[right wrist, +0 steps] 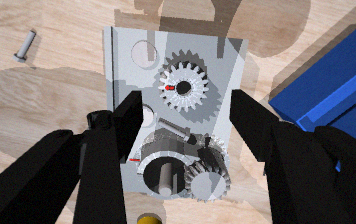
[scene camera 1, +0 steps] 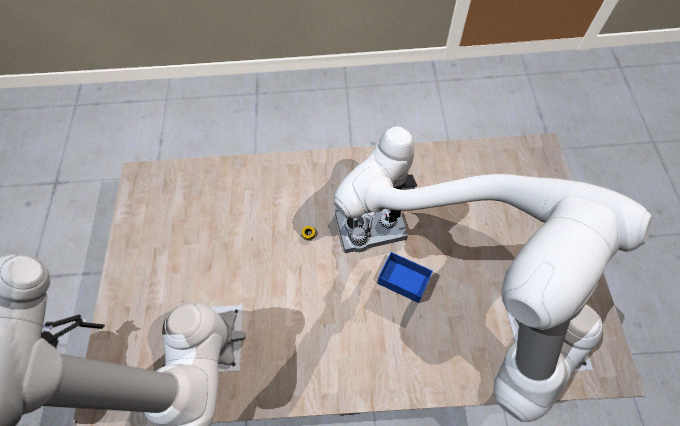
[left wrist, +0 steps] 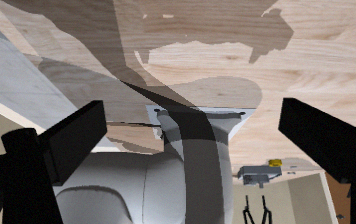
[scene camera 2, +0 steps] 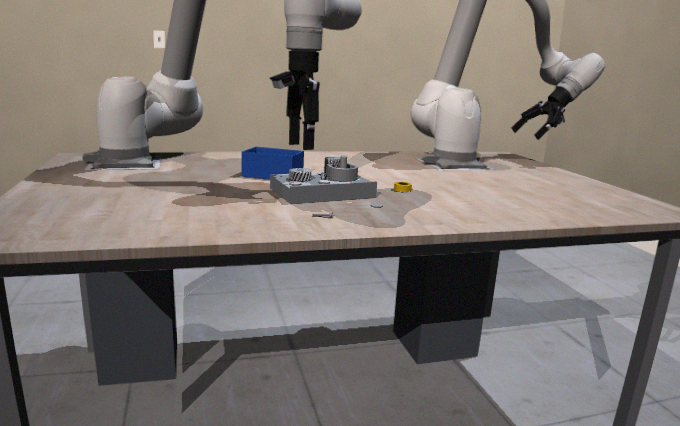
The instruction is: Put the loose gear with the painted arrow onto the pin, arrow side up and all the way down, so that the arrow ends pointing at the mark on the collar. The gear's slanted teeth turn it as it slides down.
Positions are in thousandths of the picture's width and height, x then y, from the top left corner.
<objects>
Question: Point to a grey base plate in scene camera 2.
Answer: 501,407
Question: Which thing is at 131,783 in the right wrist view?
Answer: The right gripper.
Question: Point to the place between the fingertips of the left gripper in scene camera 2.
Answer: At 771,313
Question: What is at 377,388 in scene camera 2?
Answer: A blue bin.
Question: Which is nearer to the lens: the loose gear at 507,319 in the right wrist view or the grey base plate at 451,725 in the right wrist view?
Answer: The loose gear.
</objects>
